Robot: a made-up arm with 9 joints. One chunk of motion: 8 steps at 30 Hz.
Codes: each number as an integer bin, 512 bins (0 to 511) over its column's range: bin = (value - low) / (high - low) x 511, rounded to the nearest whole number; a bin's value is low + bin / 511 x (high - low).
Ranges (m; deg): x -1.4..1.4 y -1.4..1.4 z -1.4..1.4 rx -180..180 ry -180..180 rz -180..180
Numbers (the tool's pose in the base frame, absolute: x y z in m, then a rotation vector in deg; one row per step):
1: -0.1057 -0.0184 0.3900 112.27 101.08 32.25
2: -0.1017 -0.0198 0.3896 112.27 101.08 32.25
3: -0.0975 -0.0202 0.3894 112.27 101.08 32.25
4: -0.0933 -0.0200 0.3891 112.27 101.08 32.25
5: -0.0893 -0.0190 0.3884 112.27 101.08 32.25
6: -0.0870 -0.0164 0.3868 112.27 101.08 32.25
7: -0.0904 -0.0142 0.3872 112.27 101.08 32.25
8: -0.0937 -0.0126 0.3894 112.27 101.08 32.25
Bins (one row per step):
1: 236 252 327 415 399 301
2: 237 252 327 415 399 301
3: 238 252 327 415 399 301
4: 238 252 327 415 399 301
5: 239 252 326 415 399 301
6: 240 253 326 415 399 301
7: 239 253 326 415 399 301
8: 238 253 327 415 399 301

